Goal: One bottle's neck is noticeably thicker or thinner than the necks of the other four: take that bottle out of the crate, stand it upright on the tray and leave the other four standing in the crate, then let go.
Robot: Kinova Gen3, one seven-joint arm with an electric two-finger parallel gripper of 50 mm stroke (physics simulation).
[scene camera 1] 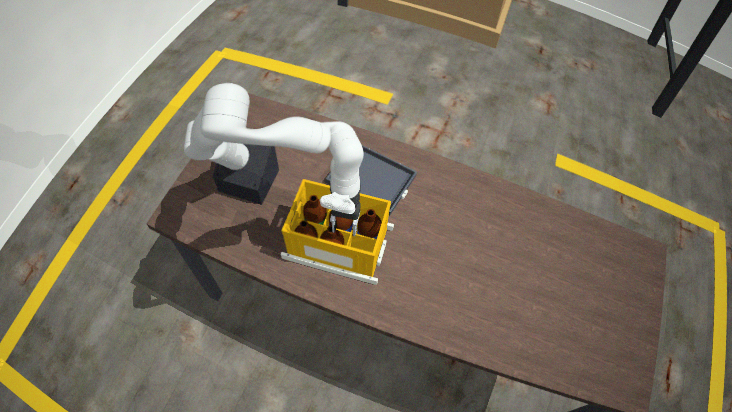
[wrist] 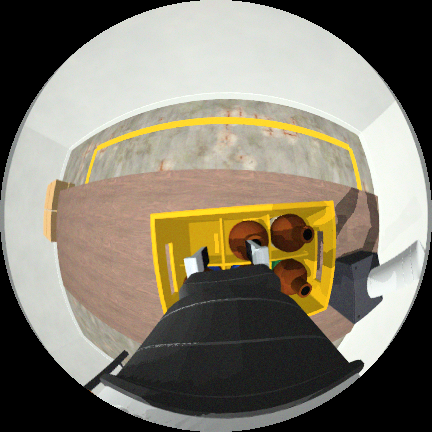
Note:
In view: the gripper [wrist: 226, 251], a bottle [wrist: 292, 273], a bottle [wrist: 288, 232] and a bottle [wrist: 244, 230].

